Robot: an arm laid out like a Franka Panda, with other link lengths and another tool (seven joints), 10 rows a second.
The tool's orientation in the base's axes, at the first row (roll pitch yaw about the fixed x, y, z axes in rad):
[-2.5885 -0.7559 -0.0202]
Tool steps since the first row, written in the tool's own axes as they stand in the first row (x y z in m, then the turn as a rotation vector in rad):
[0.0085 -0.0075 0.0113 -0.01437 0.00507 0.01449]
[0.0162 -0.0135 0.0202 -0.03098 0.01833 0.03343]
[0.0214 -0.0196 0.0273 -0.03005 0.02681 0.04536]
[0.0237 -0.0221 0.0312 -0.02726 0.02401 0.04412]
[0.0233 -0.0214 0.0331 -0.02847 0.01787 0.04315]
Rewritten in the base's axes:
[0.0103 0.0121 0.0017 -0.00011 0.00330 -0.02077]
[0.0192 0.0217 0.0038 0.00361 0.00189 -0.04896]
[0.0251 0.0305 0.0053 0.01429 0.00073 -0.05895]
[0.0282 0.0346 0.0054 0.01462 0.00245 -0.05519]
[0.0293 0.0350 0.0037 0.01106 0.00724 -0.05308]

